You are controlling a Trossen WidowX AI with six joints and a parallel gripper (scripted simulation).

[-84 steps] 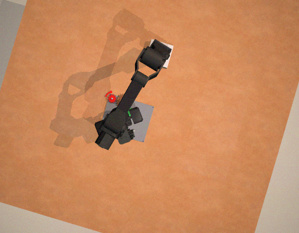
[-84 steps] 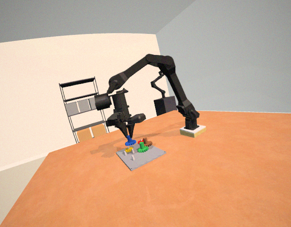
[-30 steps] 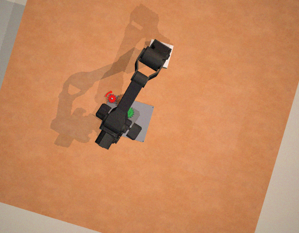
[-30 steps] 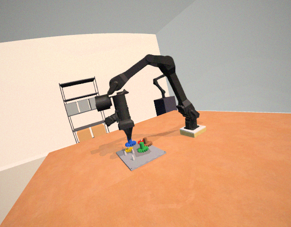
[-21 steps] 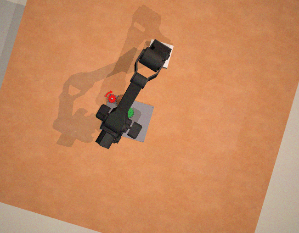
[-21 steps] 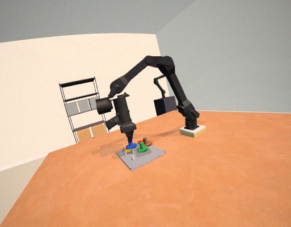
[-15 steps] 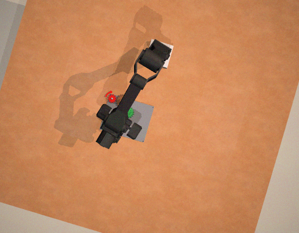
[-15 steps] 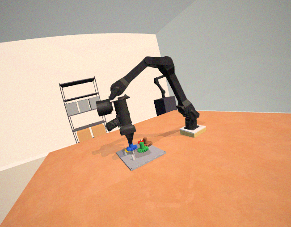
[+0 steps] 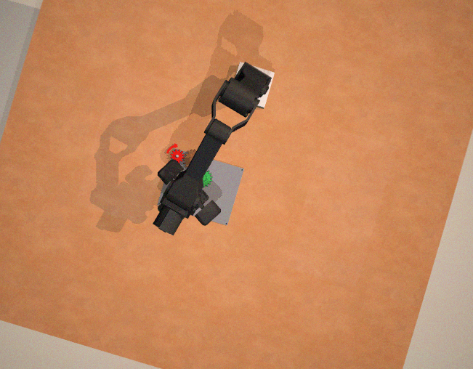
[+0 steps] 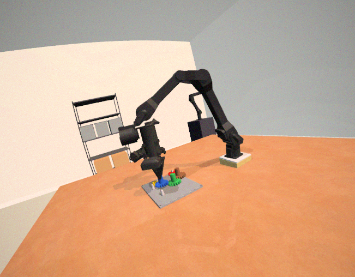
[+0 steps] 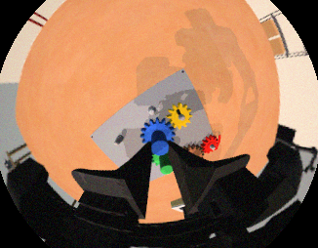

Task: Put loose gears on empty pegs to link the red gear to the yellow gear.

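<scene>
Now: gripper tip 40 mm to the left of the yellow gear and 30 mm above it. Round my gripper tip: blue gear 10 mm below; brown gear 90 mm behind, 20 mm to the right, 20 mm below; green gear 40 mm behind, 20 mm to the left, 20 mm below.
</scene>
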